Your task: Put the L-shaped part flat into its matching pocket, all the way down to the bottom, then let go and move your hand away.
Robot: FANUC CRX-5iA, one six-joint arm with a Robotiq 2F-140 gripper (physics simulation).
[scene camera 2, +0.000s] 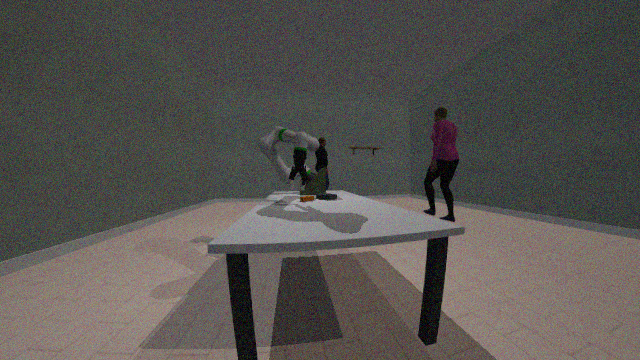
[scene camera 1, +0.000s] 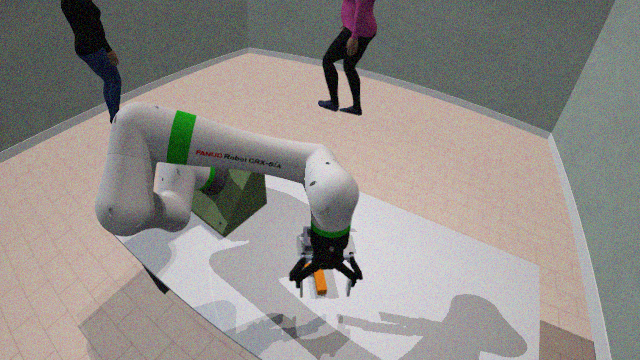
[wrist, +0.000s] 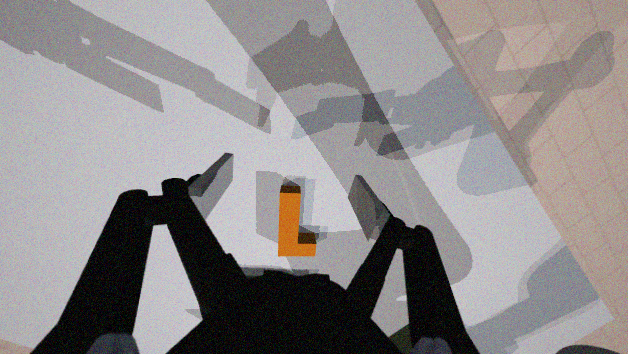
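Seen in the pictures: gripper, between the fingertips: [scene camera 2: 296, 189] [scene camera 1: 324, 293] [wrist: 295, 177]; arm's base, origin of its link: [scene camera 2: 311, 179] [scene camera 1: 213, 177].
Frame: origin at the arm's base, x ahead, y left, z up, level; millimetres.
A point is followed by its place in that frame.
The orange L-shaped part [scene camera 1: 320, 282] @(x 553, y -141, z -112 mm) [scene camera 2: 307, 198] @(x 558, y -119, z -123 mm) [wrist: 289, 225] @(x 539, y -121, z -112 mm) lies flat on the white table [scene camera 1: 425, 260] @(x 861, y 135, z -142 mm) [scene camera 2: 400, 220] @(x 1211, y 166, z -142 mm) [wrist: 75, 150] @(x 822, y -28, z -142 mm). In the wrist view its long leg points up the picture and its short leg points right at the lower end. My gripper [scene camera 1: 325, 289] @(x 592, y -200, z -57 mm) [scene camera 2: 299, 181] @(x 592, y -200, z -57 mm) [wrist: 295, 177] @(x 592, y -200, z -57 mm) is open and empty above the table, with its fingers wide apart on either side of the part in the wrist view and touching nothing. A grey block [scene camera 1: 303, 241] @(x 426, y -15, z -110 mm), dark in the scene camera 2 view [scene camera 2: 327, 197] @(x 543, y 33, z -122 mm), is mostly hidden behind the gripper; its pocket cannot be made out.
The green angular base [scene camera 1: 250, 205] @(x 167, y 16, z -85 mm) [scene camera 2: 314, 185] @(x 166, y 2, z -52 mm) stands by the arm at the far part of the table. A person in pink [scene camera 1: 359, 25] [scene camera 2: 444, 140] and a person in black [scene camera 1: 85, 30] [scene camera 2: 321, 155] stand on the floor away from the table. Arm shadows cross the tabletop.
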